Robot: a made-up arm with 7 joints. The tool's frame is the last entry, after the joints. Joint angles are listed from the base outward.
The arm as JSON. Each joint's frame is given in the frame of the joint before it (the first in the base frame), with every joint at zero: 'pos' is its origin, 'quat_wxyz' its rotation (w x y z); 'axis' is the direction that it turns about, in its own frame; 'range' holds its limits. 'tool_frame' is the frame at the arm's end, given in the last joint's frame.
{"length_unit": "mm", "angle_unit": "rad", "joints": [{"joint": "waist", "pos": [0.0, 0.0, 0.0], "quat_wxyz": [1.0, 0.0, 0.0, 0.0], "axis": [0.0, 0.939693, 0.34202], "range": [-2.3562, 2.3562]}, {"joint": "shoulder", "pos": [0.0, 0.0, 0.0], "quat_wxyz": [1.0, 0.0, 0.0, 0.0], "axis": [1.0, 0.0, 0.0], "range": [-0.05, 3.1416]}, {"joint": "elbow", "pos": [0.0, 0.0, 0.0], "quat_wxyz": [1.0, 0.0, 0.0, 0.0], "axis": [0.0, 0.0, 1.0], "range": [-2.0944, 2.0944]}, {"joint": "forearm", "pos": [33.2, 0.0, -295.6], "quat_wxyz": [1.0, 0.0, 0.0, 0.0], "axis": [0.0, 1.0, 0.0], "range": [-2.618, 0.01]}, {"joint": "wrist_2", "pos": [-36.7, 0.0, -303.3], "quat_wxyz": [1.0, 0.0, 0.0, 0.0], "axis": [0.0, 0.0, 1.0], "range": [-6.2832, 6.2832]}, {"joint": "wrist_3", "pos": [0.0, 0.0, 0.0], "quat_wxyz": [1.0, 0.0, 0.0, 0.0], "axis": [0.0, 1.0, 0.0], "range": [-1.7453, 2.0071]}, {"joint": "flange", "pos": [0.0, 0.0, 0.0], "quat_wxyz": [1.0, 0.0, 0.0, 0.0], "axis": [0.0, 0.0, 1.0], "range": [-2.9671, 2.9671]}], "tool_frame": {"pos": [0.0, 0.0, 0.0], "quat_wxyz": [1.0, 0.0, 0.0, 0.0]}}
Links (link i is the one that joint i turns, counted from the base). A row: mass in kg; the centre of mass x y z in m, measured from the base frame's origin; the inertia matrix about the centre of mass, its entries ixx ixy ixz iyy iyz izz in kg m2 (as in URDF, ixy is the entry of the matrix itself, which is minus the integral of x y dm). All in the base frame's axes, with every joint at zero. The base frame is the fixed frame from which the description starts. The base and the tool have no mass.
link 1: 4.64; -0.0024 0.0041 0.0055; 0.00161 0 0 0.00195 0.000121 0.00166
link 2: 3.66; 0.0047 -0.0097 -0.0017; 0.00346 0 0 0.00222 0 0.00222
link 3: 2.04; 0.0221 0.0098 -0.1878; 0.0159 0 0.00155 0.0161 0 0.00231
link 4: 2.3; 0.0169 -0.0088 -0.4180; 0.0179 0 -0.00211 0.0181 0 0.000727
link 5: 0.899; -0.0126 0.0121 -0.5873; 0.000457 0 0 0.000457 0 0.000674
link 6: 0.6; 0.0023 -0.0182 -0.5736; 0.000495 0 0 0.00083 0 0.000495
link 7: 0.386; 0.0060 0.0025 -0.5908; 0.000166 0 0 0.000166 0 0.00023
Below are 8 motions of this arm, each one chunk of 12 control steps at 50 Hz.
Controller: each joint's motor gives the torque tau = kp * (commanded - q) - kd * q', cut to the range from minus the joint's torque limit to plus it. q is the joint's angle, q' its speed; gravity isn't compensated. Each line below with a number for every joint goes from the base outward.
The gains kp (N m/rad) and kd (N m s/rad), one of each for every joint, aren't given. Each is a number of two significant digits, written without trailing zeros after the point. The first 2 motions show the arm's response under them.
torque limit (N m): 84 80 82 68 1.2 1.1 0.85
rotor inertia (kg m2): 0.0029 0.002 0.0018 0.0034 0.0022 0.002 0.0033
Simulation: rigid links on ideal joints. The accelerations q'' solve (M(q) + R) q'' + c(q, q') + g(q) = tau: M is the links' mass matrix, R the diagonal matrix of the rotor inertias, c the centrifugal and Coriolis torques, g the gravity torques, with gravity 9.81 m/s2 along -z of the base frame. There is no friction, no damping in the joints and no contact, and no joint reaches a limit. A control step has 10 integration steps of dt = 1/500 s. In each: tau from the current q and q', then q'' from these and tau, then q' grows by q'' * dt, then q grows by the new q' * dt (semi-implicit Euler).
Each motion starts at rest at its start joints. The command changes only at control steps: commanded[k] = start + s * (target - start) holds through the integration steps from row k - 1 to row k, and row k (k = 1, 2, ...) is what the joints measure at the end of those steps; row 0 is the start. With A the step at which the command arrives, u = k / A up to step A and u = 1 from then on. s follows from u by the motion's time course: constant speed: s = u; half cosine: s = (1 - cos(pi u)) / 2; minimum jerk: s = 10 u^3 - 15 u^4 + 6 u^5; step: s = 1 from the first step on.
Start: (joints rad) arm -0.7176 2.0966 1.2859 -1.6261 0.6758 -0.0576 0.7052
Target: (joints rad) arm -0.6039 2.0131 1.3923 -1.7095 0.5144 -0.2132 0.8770
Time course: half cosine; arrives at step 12
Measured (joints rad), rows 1 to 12:
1: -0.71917 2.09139 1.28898 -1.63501 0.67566 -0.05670 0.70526
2: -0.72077 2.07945 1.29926 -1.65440 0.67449 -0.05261 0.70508
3: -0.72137 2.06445 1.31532 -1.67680 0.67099 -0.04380 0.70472
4: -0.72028 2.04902 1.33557 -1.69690 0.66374 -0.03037 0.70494
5: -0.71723 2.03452 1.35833 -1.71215 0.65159 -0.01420 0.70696
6: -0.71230 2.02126 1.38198 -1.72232 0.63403 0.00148 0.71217
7: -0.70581 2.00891 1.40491 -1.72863 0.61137 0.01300 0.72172
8: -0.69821 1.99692 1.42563 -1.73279 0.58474 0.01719 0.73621
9: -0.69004 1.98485 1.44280 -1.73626 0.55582 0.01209 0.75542
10: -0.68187 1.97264 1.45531 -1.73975 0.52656 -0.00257 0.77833
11: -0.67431 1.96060 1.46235 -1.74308 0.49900 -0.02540 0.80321
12: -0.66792 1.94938 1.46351 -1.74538 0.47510 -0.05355 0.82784
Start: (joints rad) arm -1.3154 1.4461 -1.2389 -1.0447 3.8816 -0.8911 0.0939
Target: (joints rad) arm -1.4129 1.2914 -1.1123 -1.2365 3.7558 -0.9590 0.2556
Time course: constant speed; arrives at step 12
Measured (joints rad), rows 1 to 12:
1: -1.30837 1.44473 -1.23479 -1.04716 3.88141 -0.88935 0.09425
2: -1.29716 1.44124 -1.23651 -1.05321 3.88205 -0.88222 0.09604
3: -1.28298 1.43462 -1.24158 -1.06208 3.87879 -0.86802 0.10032
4: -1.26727 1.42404 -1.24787 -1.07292 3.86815 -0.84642 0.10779
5: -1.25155 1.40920 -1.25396 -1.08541 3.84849 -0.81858 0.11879
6: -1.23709 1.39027 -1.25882 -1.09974 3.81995 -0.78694 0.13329
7: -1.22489 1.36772 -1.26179 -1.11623 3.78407 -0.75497 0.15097
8: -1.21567 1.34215 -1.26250 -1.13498 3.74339 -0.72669 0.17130
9: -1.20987 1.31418 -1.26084 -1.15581 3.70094 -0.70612 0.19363
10: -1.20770 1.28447 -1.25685 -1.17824 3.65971 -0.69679 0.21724
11: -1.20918 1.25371 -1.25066 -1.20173 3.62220 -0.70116 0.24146
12: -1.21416 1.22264 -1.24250 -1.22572 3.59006 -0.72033 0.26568
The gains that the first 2 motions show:
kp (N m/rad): 140 110 110 91 1.3 1 0.83
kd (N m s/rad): 3.8 3.9 1.9 1.6 0.047 0.023 0.032
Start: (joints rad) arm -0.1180 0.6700 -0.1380 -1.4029 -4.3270 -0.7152 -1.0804
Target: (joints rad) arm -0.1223 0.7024 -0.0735 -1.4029 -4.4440 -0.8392 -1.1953
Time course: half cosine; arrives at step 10
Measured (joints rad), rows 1 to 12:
1: -0.11751 0.66593 -0.13727 -1.39681 -4.32864 -0.71552 -1.08068
2: -0.11525 0.65739 -0.13812 -1.38335 -4.33378 -0.71737 -1.08125
3: -0.10980 0.64657 -0.14104 -1.36778 -4.34493 -0.72312 -1.08236
4: -0.10038 0.63446 -0.14466 -1.35391 -4.36439 -0.73548 -1.08470
5: -0.08729 0.62186 -0.14781 -1.34339 -4.39284 -0.75661 -1.08913
6: -0.07176 0.60967 -0.15006 -1.33593 -4.42914 -0.78753 -1.09641
7: -0.05547 0.59874 -0.15148 -1.33028 -4.47099 -0.82763 -1.10696
8: -0.04001 0.58980 -0.15225 -1.32516 -4.51555 -0.87466 -1.12067
9: -0.02662 0.58335 -0.15259 -1.31988 -4.55996 -0.92487 -1.13683
10: -0.01605 0.57968 -0.15272 -1.31441 -4.60148 -0.97349 -1.15423
11: -0.00857 0.57866 -0.15252 -1.30930 -4.63796 -1.01572 -1.17137
12: -0.00408 0.57982 -0.15143 -1.30528 -4.66794 -1.04772 -1.18696

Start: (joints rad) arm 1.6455 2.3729 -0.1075 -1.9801 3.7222 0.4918 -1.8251
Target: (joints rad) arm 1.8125 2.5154 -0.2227 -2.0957 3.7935 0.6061 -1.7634
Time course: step
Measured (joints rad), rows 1 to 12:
1: 1.67737 2.40796 -0.11751 -1.98267 3.73014 0.49737 -1.82403
2: 1.73208 2.47384 -0.14322 -1.99699 3.74309 0.52388 -1.81757
3: 1.78495 2.53532 -0.16805 -2.02370 3.75246 0.57317 -1.80420
4: 1.82709 2.57559 -0.18056 -2.05745 3.75609 0.63742 -1.78542
5: 1.85580 2.59271 -0.18090 -2.09200 3.75577 0.70688 -1.76410
6: 1.87149 2.59257 -0.17564 -2.12206 3.75402 0.77322 -1.74324
7: 1.87616 2.58301 -0.17149 -2.14356 3.75258 0.82981 -1.72532
8: 1.87305 2.57037 -0.17162 -2.15370 3.75247 0.87113 -1.71196
9: 1.86612 2.55853 -0.17542 -2.15147 3.75429 0.89331 -1.70390
10: 1.85880 2.54938 -0.18052 -2.13806 3.75813 0.89523 -1.70097
11: 1.85286 2.54350 -0.18500 -2.11674 3.76350 0.87902 -1.70231
12: 1.84837 2.54077 -0.18815 -2.09209 3.76945 0.84937 -1.70666

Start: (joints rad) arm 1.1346 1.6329 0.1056 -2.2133 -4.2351 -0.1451 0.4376
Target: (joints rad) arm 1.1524 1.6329 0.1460 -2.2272 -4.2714 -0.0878 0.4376
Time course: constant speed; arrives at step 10
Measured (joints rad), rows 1 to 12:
1: 1.12806 1.62932 0.09823 -2.21105 -4.23714 -0.14407 0.43801
2: 1.12614 1.62096 0.09342 -2.20773 -4.24194 -0.14100 0.43965
3: 1.12922 1.61047 0.09087 -2.20410 -4.24836 -0.13690 0.44245
4: 1.13471 1.59986 0.08796 -2.20045 -4.25535 -0.13306 0.44629
5: 1.14137 1.59022 0.08435 -2.19729 -4.26199 -0.13070 0.45109
6: 1.14846 1.58191 0.08070 -2.19510 -4.26763 -0.13082 0.45677
7: 1.15529 1.57501 0.07787 -2.19419 -4.27191 -0.13398 0.46315
8: 1.16128 1.56952 0.07651 -2.19467 -4.27475 -0.14016 0.46992
9: 1.16601 1.56548 0.07703 -2.19643 -4.27640 -0.14872 0.47670
10: 1.16924 1.56297 0.07956 -2.19921 -4.27727 -0.15847 0.48304
11: 1.16975 1.56227 0.08243 -2.20229 -4.27766 -0.16811 0.48831
12: 1.16803 1.56339 0.08549 -2.20521 -4.27776 -0.17631 0.49208

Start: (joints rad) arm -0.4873 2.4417 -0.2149 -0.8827 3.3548 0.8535 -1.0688
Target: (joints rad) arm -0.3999 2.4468 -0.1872 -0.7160 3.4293 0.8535 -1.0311
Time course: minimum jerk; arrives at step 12
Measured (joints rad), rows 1 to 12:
1: -0.49254 2.43790 -0.21619 -0.88752 3.35253 0.84560 -1.06974
2: -0.49650 2.42960 -0.21817 -0.89083 3.35040 0.82280 -1.07261
3: -0.49297 2.41883 -0.22045 -0.88676 3.35146 0.78834 -1.07686
4: -0.48200 2.40612 -0.22287 -0.87517 3.35640 0.74819 -1.08130
5: -0.46564 2.39150 -0.22514 -0.85767 3.36499 0.70890 -1.08465
6: -0.44629 2.37508 -0.22722 -0.83621 3.37674 0.67622 -1.08577
7: -0.42627 2.35712 -0.22931 -0.81274 3.39104 0.65440 -1.08388
8: -0.40777 2.33800 -0.23177 -0.78922 3.40716 0.64585 -1.07859
9: -0.39257 2.31825 -0.23492 -0.76748 3.42440 0.65113 -1.06991
10: -0.38178 2.29846 -0.23888 -0.74904 3.44211 0.66900 -1.05825
11: -0.37548 2.27940 -0.24347 -0.73493 3.45988 0.69677 -1.04433
12: -0.37252 2.26184 -0.24813 -0.72551 3.47748 0.73064 -1.02914

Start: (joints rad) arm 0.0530 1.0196 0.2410 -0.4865 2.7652 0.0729 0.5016
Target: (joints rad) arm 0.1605 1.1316 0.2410 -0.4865 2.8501 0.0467 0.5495
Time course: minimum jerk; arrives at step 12
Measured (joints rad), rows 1 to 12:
1: 0.05264 1.01567 0.24130 -0.48528 2.76412 0.07602 0.50112
2: 0.05312 1.00594 0.23817 -0.48385 2.76358 0.08400 0.50031
3: 0.05562 0.99125 0.23268 -0.48375 2.76415 0.09466 0.49997
4: 0.06066 0.97288 0.22550 -0.48502 2.76671 0.10527 0.50108
5: 0.06838 0.95234 0.21725 -0.48698 2.77218 0.11310 0.50457
6: 0.07876 0.93120 0.20867 -0.48873 2.78113 0.11601 0.51118
7: 0.09156 0.91095 0.20054 -0.48934 2.79355 0.11285 0.52126
8: 0.10632 0.89283 0.19364 -0.48799 2.80864 0.10376 0.53467
9: 0.12241 0.87780 0.18860 -0.48409 2.82490 0.09024 0.55070
10: 0.13906 0.86650 0.18579 -0.47741 2.84034 0.07494 0.56816
11: 0.15549 0.85924 0.18525 -0.46824 2.85291 0.06120 0.58550
12: 0.17107 0.85609 0.18659 -0.45753 2.86102 0.05239 0.60102

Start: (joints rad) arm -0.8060 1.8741 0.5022 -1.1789 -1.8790 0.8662 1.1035
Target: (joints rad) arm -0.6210 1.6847 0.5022 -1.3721 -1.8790 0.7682 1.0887
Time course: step
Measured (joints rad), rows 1 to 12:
1: -0.74579 1.85042 0.58048 -1.21650 -1.89841 0.85583 1.10016
2: -0.72299 1.80911 0.61505 -1.28362 -1.92414 0.81853 1.09750
3: -0.70442 1.77049 0.61168 -1.35066 -1.93420 0.75899 1.09934
4: -0.68184 1.73978 0.57990 -1.40409 -1.92512 0.68907 1.10552
5: -0.65536 1.71430 0.53232 -1.44070 -1.90252 0.62577 1.11360
6: -0.62774 1.68802 0.48214 -1.46121 -1.87580 0.58491 1.12057
7: -0.60199 1.65565 0.43976 -1.46622 -1.85347 0.57554 1.12417
8: -0.58003 1.61582 0.41029 -1.45561 -1.83968 0.59833 1.12350
9: -0.56206 1.57140 0.39368 -1.43022 -1.83419 0.64739 1.11884
10: -0.54688 1.52729 0.38686 -1.39329 -1.83496 0.71320 1.11105
11: -0.53279 1.48778 0.38614 -1.35049 -1.84068 0.78476 1.10105
12: -0.51860 1.45508 0.38851 -1.30849 -1.85160 0.85088 1.08964

